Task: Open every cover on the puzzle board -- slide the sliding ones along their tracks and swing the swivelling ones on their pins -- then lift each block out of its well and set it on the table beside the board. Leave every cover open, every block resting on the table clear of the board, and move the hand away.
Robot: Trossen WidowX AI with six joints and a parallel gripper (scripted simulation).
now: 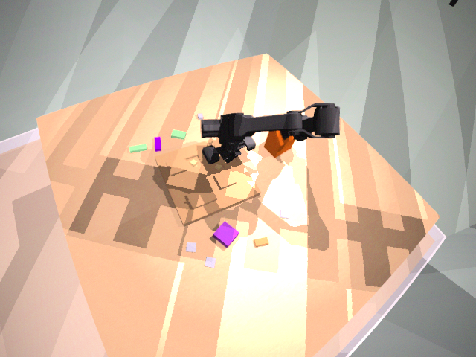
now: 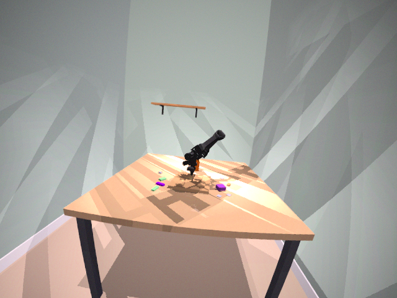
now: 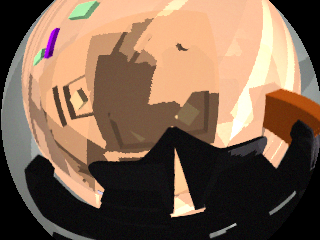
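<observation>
The tan puzzle board lies 9 cm ahead of my gripper tip. From my gripper tip the other things lie so: orange block: 30 cm to the left, 11 cm ahead, 2 cm below; purple block: 24 cm to the right, 16 cm ahead, 2 cm below; mint-green block: 27 cm to the right, 23 cm ahead, 2 cm below.
</observation>
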